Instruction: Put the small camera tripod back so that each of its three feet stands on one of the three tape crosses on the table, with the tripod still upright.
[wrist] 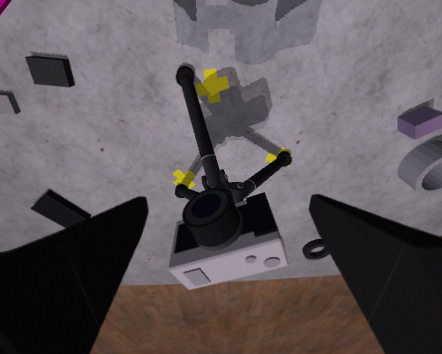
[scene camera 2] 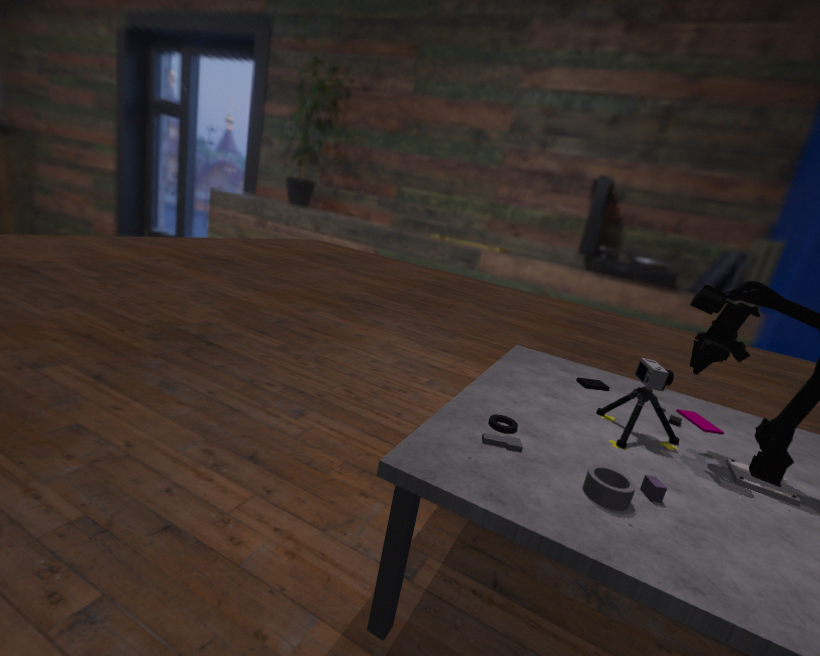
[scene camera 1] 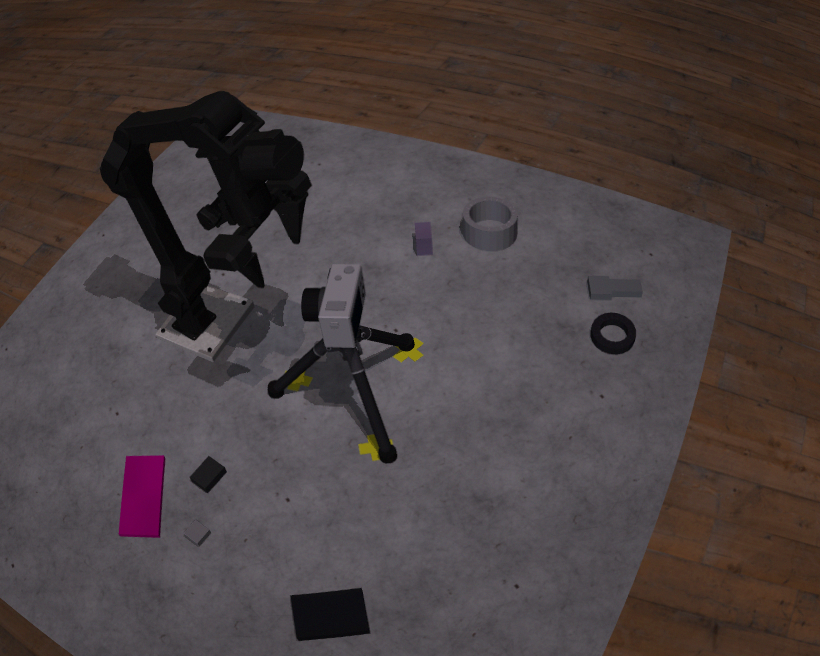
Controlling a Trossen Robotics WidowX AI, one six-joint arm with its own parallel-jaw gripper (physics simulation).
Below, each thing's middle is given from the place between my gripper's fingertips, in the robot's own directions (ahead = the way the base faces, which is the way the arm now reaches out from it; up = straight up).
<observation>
My gripper is now 35 cm short of the grey block (scene camera 1: 600,287), 42 cm to the right of it and 24 cm above it.
</observation>
